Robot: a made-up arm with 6 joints.
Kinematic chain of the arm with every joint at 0, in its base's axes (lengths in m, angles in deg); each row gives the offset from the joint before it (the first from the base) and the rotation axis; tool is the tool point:
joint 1: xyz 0 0 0.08 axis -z
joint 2: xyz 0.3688 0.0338 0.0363 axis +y
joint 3: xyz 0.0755 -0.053 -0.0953 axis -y
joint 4: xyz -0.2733 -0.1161 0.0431 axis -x
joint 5: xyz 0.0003 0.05 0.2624 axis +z
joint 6: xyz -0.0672 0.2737 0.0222 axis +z
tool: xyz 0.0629 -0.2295 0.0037
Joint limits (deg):
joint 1: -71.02..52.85
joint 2: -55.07..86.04
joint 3: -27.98..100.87
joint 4: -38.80..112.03
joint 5: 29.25..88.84
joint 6: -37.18..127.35
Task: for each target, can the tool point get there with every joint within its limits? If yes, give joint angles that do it. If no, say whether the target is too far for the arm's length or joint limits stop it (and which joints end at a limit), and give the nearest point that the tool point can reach.
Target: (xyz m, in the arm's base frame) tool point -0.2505 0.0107 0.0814
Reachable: yes | joints -30.33 37.92 79.53 -20.25 44.17 85.84
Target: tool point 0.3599 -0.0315 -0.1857
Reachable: yes | joints 27.58 -40.29 4.77 97.29 56.74 5.94
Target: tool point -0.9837 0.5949 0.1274
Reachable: no: joint limits stop it (at a limit: joint 1, joint 3, joint 4, joint 5, joint 6) | nearest point -0.4836 0.2912 0.1232 | short by 0.585 m
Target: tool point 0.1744 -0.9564 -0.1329
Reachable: no: joint limits stop it (at a limit: joint 2, joint 3, joint 4, joint 6) | nearest point 0.1485 -0.8145 -0.2163 | short by 0.167 m
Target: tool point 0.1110 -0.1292 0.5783
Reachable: yes | joints 34.69 71.40 38.53 -23.80 80.24 50.64
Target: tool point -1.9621 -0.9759 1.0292
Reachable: no: too far | nearest point -0.4590 -0.2283 0.3604 | short by 1.807 m
